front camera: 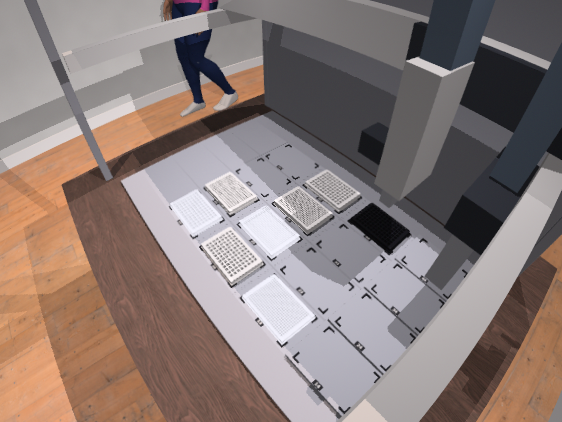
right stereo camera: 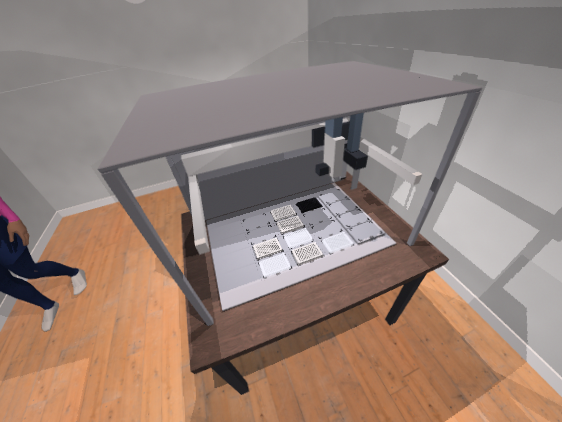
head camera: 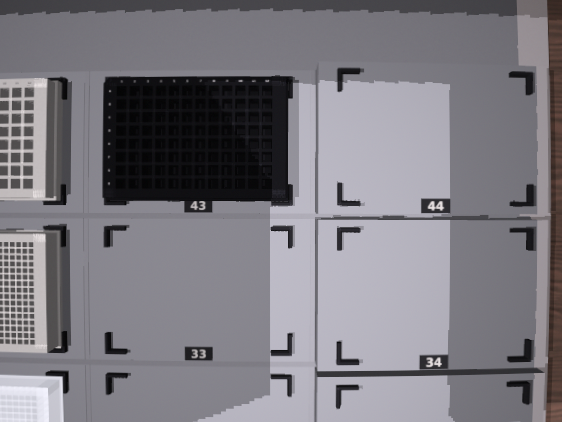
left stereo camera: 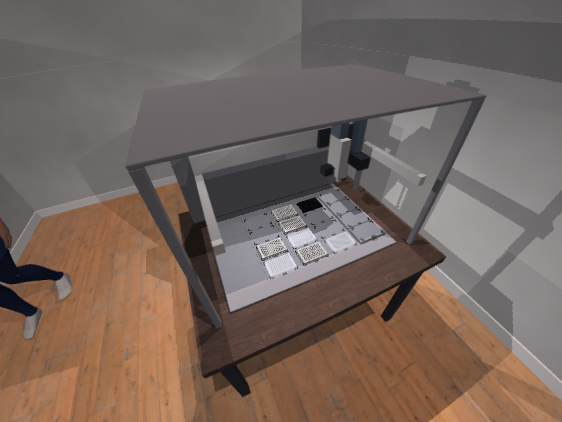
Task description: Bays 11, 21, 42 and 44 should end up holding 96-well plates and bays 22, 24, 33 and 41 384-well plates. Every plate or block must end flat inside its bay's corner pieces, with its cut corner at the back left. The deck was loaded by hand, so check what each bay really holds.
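Places are measured from the robot's base along level axes (x right, y up, z back), in centimetres.
Pixels of known places: gripper, fingertip midpoint: (front camera: 449,263) (right stereo camera: 348,183) (left stereo camera: 349,184); robot's base, link origin: (front camera: 170,207) (right stereo camera: 264,277) (left stereo camera: 271,278).
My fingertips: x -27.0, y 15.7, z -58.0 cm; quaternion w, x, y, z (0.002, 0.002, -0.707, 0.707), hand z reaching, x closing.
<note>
Ahead of a thing's pixels: the offset from my fingertips to its top centre.
My gripper (left stereo camera: 356,187) (right stereo camera: 354,186) hangs high at the deck's right back; one jaw shows and the gantry beam hides the jaws in the front view, so its opening cannot be told. No plate shows under it. A black 96-well plate @[dx -9.4, dy -14.2, dz +18.8 cm] (front camera: 380,226) (head camera: 195,140) lies in bay 43. Cream plates lie in bays 42 @[dx -9.4, dy -14.2, dz +35.2 cm] (front camera: 332,189) (head camera: 17,140) and 12 @[dx +22.7, dy -14.2, dz +35.2 cm] (front camera: 231,255), both 96-well, and 32 @[dx +1.3, dy -14.2, dz +35.2 cm] (front camera: 303,209) (head camera: 17,295) and 21 @[dx +12.0, dy -14.2, dz +51.6 cm] (front camera: 230,192), fine-welled. White plates lie in bays 22 @[dx +12.0, dy -14.2, dz +35.2 cm] (front camera: 270,230), 13 (front camera: 279,307) and 11 @[dx +22.7, dy -14.2, dz +51.6 cm] (front camera: 196,212). Bays 24, 33, 41 and 44 hold none. Cut corners are unclear.
The parked pipetting stage (front camera: 425,130) (left stereo camera: 339,157) (right stereo camera: 334,155) hangs left of the gripper. Pale gantry beams (left stereo camera: 395,162) run above the deck. Frame posts (front camera: 82,115) stand at the corners. A person (front camera: 195,55) stands beyond the table.
</note>
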